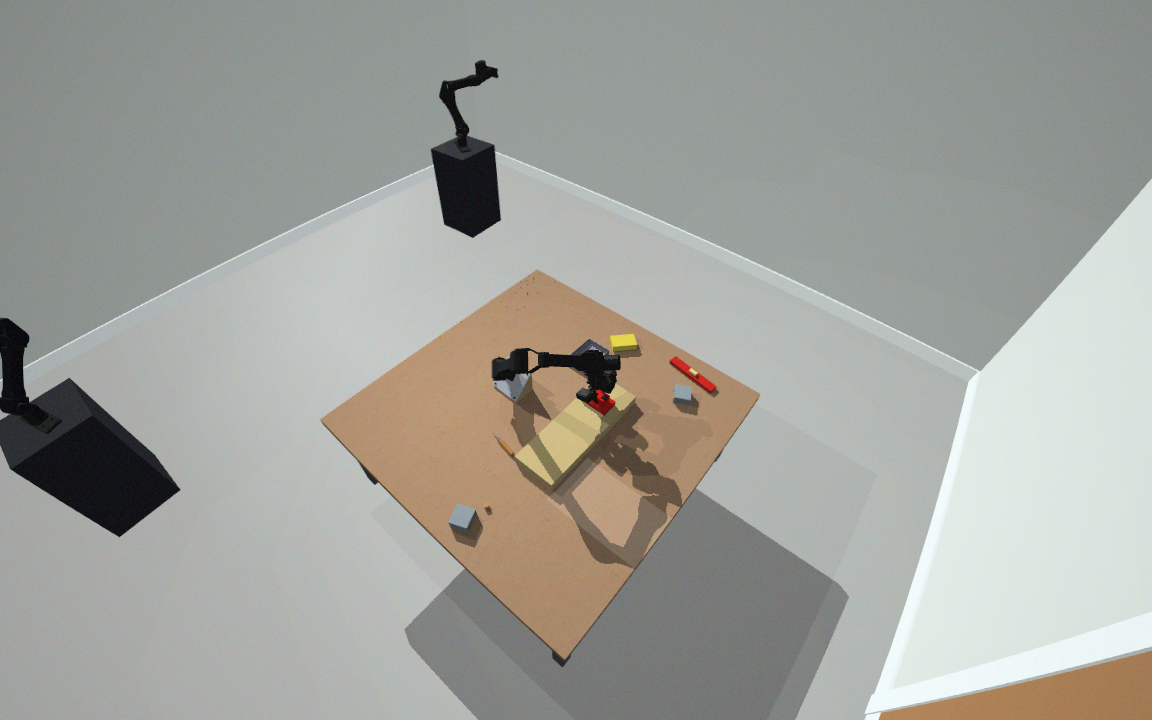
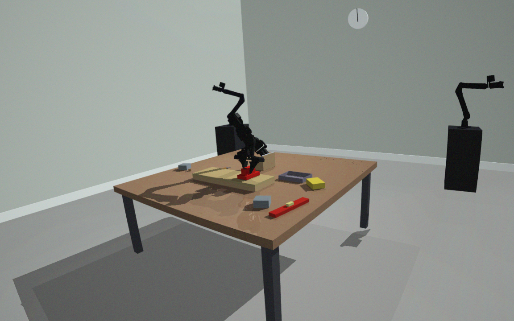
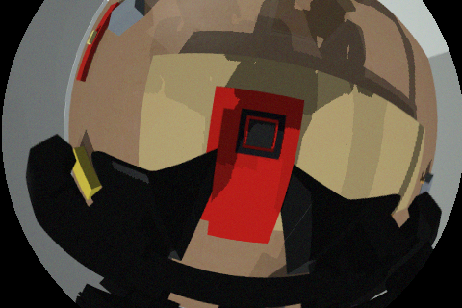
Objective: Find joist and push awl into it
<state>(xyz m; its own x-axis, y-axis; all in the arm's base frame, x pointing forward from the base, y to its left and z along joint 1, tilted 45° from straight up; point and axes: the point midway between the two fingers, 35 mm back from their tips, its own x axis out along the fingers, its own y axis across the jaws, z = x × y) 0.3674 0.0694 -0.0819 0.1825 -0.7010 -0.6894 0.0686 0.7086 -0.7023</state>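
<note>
My gripper tip is now 200 mm past the grey-purple tray, 200 mm to the right of it and 50 mm above it. Also, from my gripper tip: red stud finder (10 mm ahead, 20 mm above); then awl (210 mm behind, 360 mm to the right, 60 mm below); then yellow block (120 mm behind, 370 mm to the left, 50 mm below).
</note>
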